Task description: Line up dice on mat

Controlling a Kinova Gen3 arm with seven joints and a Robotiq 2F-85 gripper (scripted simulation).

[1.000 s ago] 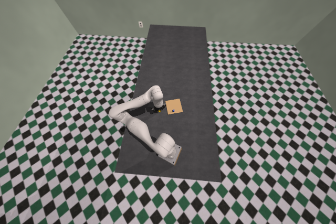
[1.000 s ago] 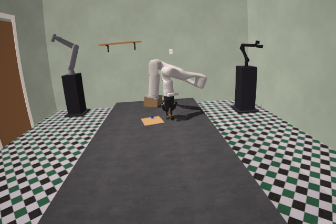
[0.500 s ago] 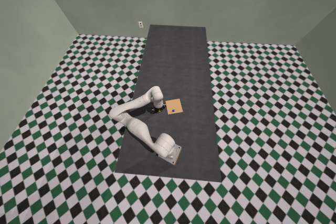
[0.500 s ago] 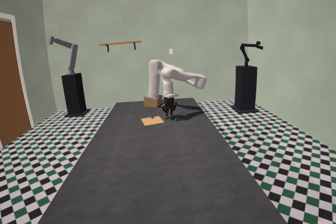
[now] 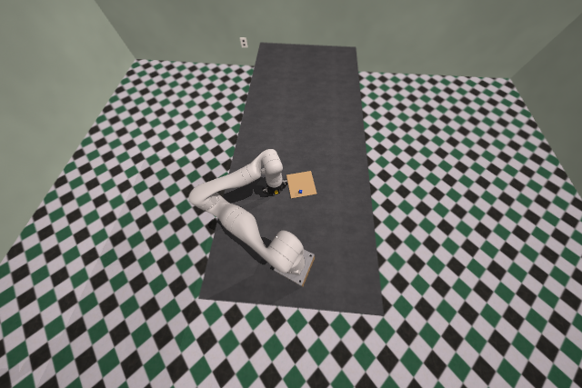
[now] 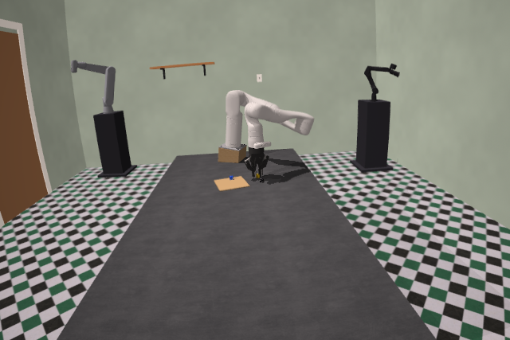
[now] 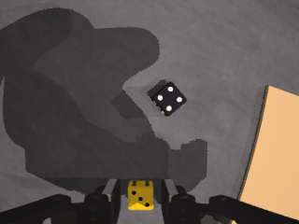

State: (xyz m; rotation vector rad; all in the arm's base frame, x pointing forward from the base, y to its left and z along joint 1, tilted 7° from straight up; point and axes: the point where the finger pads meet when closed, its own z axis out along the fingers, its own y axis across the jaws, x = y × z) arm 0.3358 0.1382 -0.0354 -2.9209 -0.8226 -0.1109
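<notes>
The yellow die is 10 mm below my hand. Round my hand: black die (60 mm ahead, 20 mm to the left, 10 mm below); blue die (20 mm ahead, 130 mm to the right, 10 mm below); tan mat (70 mm ahead, 130 mm to the right, 20 mm below).
</notes>
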